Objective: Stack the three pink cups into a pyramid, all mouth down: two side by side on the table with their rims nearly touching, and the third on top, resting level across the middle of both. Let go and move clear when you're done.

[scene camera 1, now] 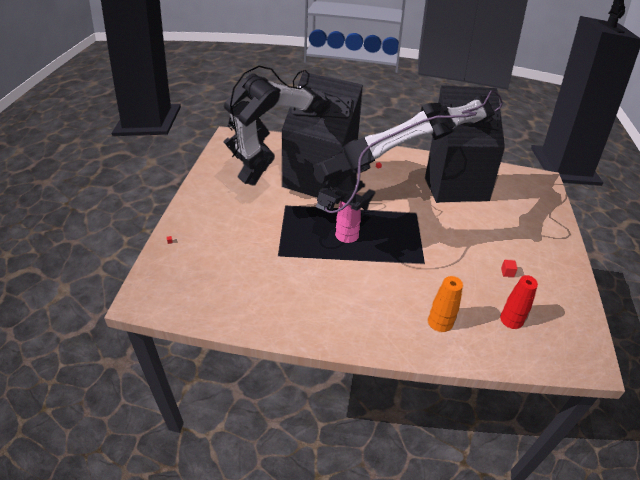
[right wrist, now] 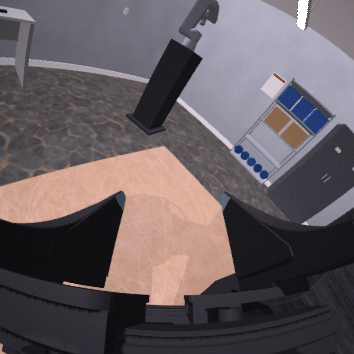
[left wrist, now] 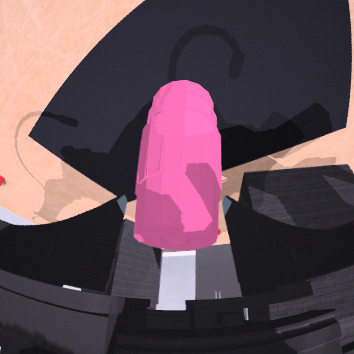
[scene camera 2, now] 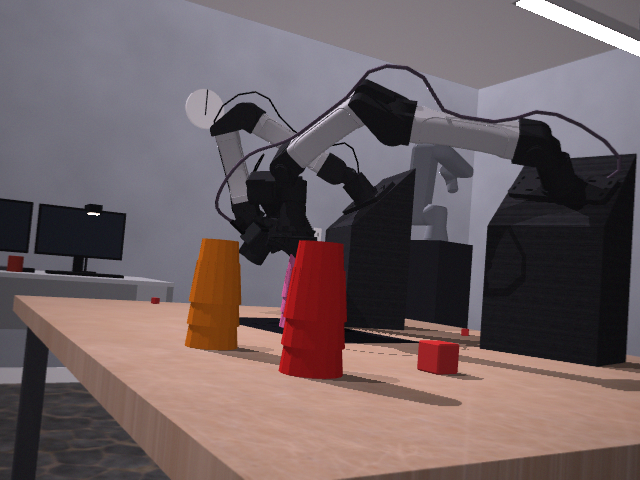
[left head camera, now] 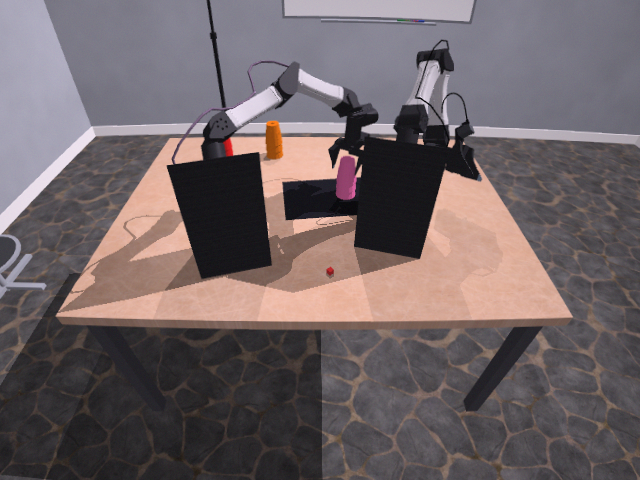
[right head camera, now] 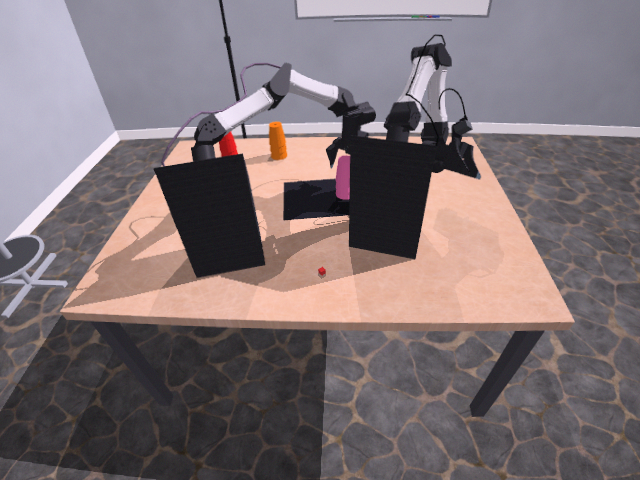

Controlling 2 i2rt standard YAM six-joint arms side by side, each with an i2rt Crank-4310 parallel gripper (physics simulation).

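Seen in the pictures: left gripper, between the fingertips: (left wrist: 174,197) (left head camera: 344,171) (right head camera: 342,171); right gripper, between the fingertips: (right wrist: 172,193) (left head camera: 477,178) (right head camera: 475,176); left arm's base, origin of its link: (scene camera 2: 561,189); right arm's base, origin of its link: (scene camera 1: 321,106) (scene camera 2: 368,200).
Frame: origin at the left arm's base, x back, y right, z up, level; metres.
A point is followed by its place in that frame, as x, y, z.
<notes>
The pink cups (left head camera: 345,180) {-0.297, 0.387, -0.232} (right head camera: 343,178) {-0.298, 0.386, -0.225} (scene camera 1: 347,227) (scene camera 2: 285,297) (left wrist: 180,150) {-0.360, 0.411, -0.209} are nested in one upright, mouth-down stack on the black mat (left head camera: 297,210) {-0.232, 0.205, -0.319} (scene camera 1: 400,245) {-0.354, 0.220, -0.318} (left wrist: 260,30) {-0.381, 0.505, -0.319}. My left gripper (left head camera: 346,164) {-0.315, 0.382, -0.205} (scene camera 1: 348,205) {-0.315, 0.382, -0.205} (left wrist: 174,197) {-0.315, 0.382, -0.205} is open and points down at the stack. Its fingertips stand on either side of the stack's upper part, with a gap on each side in the left wrist view. My right gripper (scene camera 1: 249,179) (right wrist: 172,193) {-0.106, 0.789, -0.103} is open and empty, off to the left of the mat in scene camera 1.
An orange cup stack (left head camera: 273,139) {-0.621, 0.101, -0.222} (scene camera 1: 445,304) {-0.686, 0.111, -0.212} (scene camera 2: 214,294) {-0.672, 0.066, -0.241} and a red cup stack (scene camera 1: 519,302) {-0.652, -0.108, -0.214} (scene camera 2: 315,310) {-0.643, -0.155, -0.242} stand near a red cube (scene camera 1: 509,268) {-0.446, -0.128, -0.281} (scene camera 2: 437,356) {-0.447, -0.154, -0.295}. Small red cubes (left head camera: 329,271) (scene camera 1: 169,239) lie on the table. Two black arm pedestals (left head camera: 222,222) {0.077, 0.008, -0.117} (left head camera: 400,201) {0.008, 0.510, -0.108} rise from the table.
</notes>
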